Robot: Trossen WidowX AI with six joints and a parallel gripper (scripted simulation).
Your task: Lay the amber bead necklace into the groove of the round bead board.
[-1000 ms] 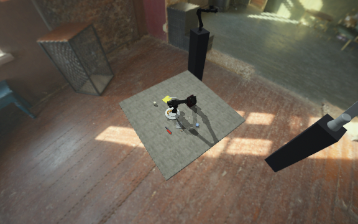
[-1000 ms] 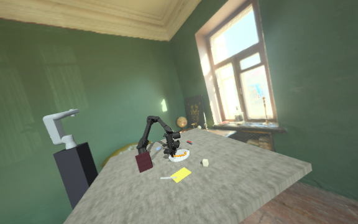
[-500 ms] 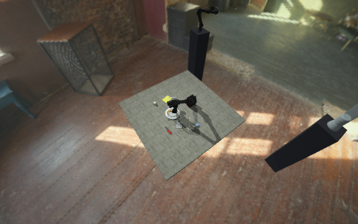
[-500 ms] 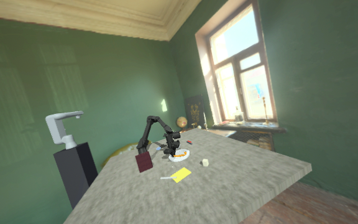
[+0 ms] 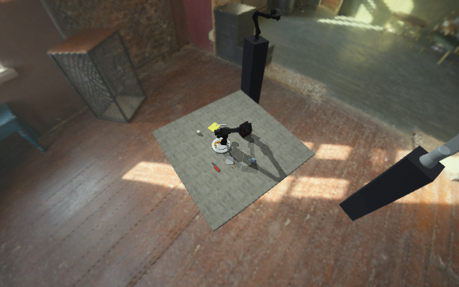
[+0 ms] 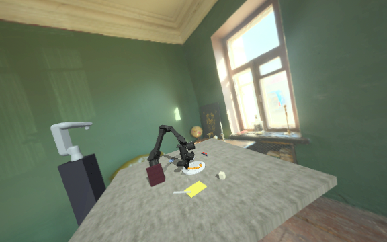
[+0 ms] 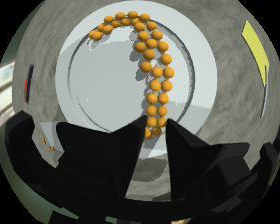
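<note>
Now: gripper tip 50 mm short of the board, 10 mm to the right of it and 10 mm above it. Also, from my gripper tip: grey square: 220 mm to the left, 60 mm ahead, 10 mm below; white stick: 250 mm to the right, 80 mm behind, 10 mm below; yellow card: 260 mm to the right, 10 mm below.
</note>
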